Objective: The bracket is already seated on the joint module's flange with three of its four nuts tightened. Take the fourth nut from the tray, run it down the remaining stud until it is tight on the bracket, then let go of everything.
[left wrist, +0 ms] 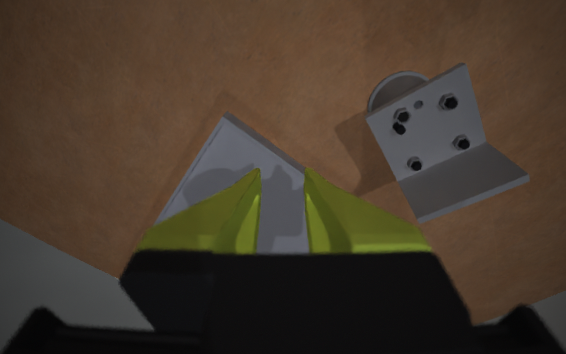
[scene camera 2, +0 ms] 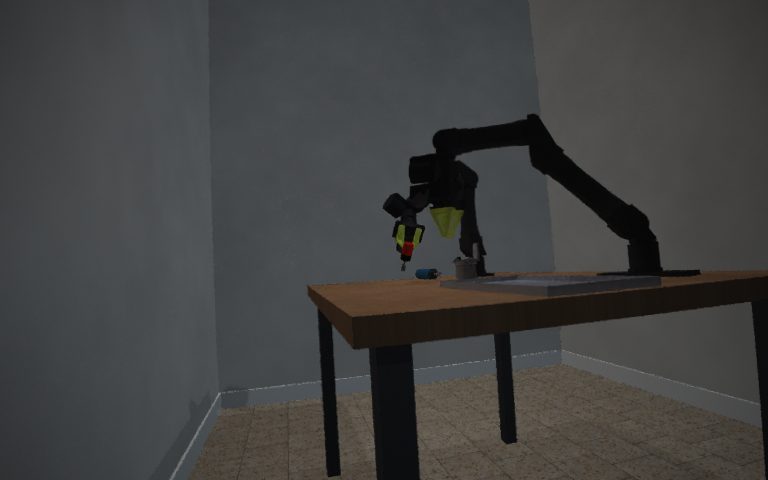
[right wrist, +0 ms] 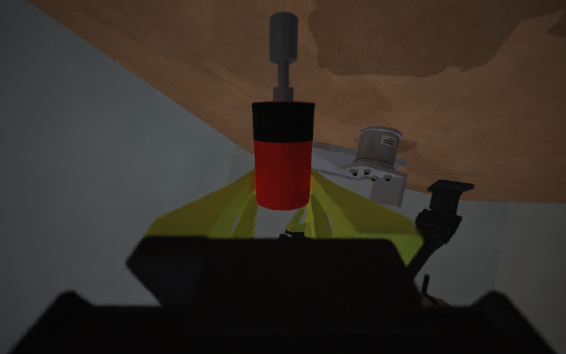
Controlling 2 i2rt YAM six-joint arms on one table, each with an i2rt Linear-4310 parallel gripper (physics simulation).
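Places are measured from the left arm's base along level axes (x back, y down, z right), in millimetres.
Where they show: left gripper, fingertip midpoint: [left wrist: 282, 177] [scene camera 2: 447, 237]; right gripper, fingertip midpoint: [scene camera 2: 408, 247] [right wrist: 282, 176]; left arm's base at its link origin: [right wrist: 447, 186]; right arm's base at its link origin: [scene camera 2: 477, 275].
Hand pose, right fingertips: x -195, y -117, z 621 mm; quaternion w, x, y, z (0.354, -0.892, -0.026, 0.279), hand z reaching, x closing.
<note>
Things, the pixels of their top centre, and the offset from my right fingertips. "pt": a spot on its surface instead.
- black nut driver at its top centre: [right wrist: 260, 207] [scene camera 2: 404, 241] dy -21, dx +5, dz +24 mm
- joint module at its top centre: [right wrist: 370, 177] [scene camera 2: 464, 256] dy +43, dx +28, dz -220 mm
- grey tray at its top centre: [left wrist: 217, 262] [scene camera 2: 528, 279] [right wrist: 340, 168] dy +101, dx -101, dz -517 mm
- small blue cylinder at a spot on its surface: [scene camera 2: 427, 273] pt dy +93, dx +189, dz +134 mm
My right gripper [scene camera 2: 407, 238] is shut on a red and black nut driver [scene camera 2: 406, 250], which points down above the table, left of the joint module [scene camera 2: 468, 267]. In the right wrist view the driver [right wrist: 282, 154] fills the middle between the fingers, with its dark socket tip [right wrist: 283, 36] over bare wood. The module with its grey bracket [right wrist: 378, 165] stands to the right. My left gripper [scene camera 2: 446, 223] [left wrist: 282, 177] hangs above the module, nearly shut and empty. Below it lies a corner of the grey tray [left wrist: 239, 165]. The bracket [left wrist: 418, 140] shows hex nuts on its top. I see no loose nut.
A small blue cylinder [scene camera 2: 427, 273] lies on the table between the driver and the module. The flat grey tray [scene camera 2: 539, 282] stretches to the right along the table. The table's left edge [scene camera 2: 311, 288] is close to the driver.
</note>
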